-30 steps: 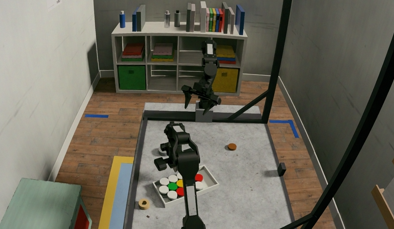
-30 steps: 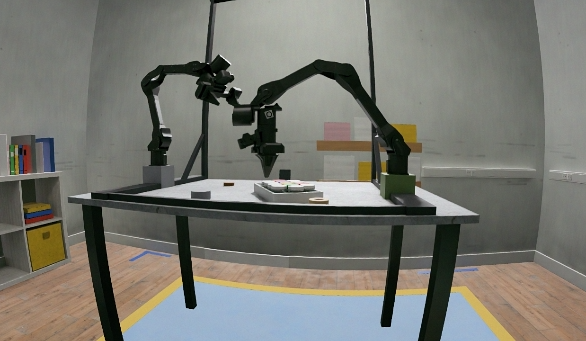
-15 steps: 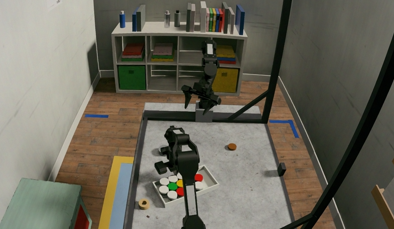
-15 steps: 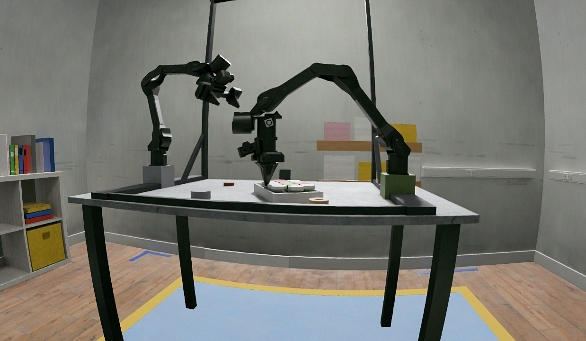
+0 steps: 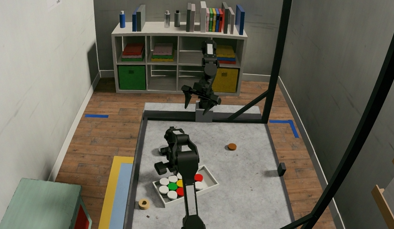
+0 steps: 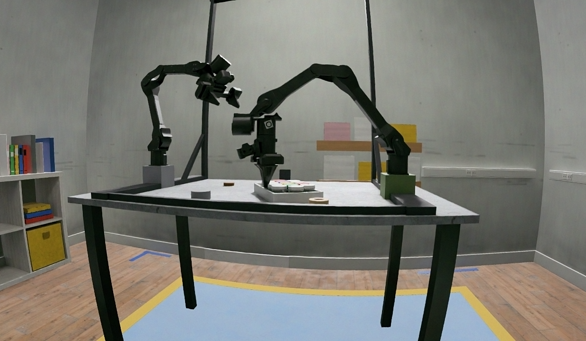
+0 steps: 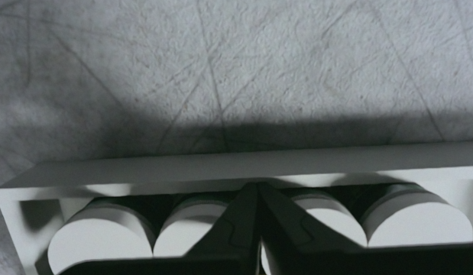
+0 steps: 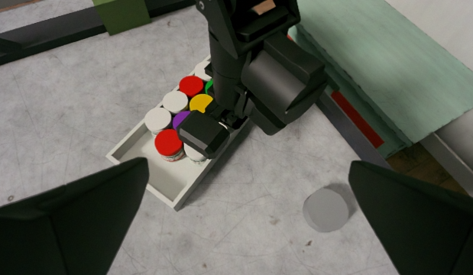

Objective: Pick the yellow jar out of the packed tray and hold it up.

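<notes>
The red jar is 100 mm to the left of my left hand, 40 mm below it and 40 mm behind it. From my left hand the other things lie so: yellow jar: 60 mm to the left, 40 mm below, 40 mm behind; green jar: 80 mm to the left, 40 mm below; purple jar: 70 mm behind, 40 mm below, 30 mm to the left.
</notes>
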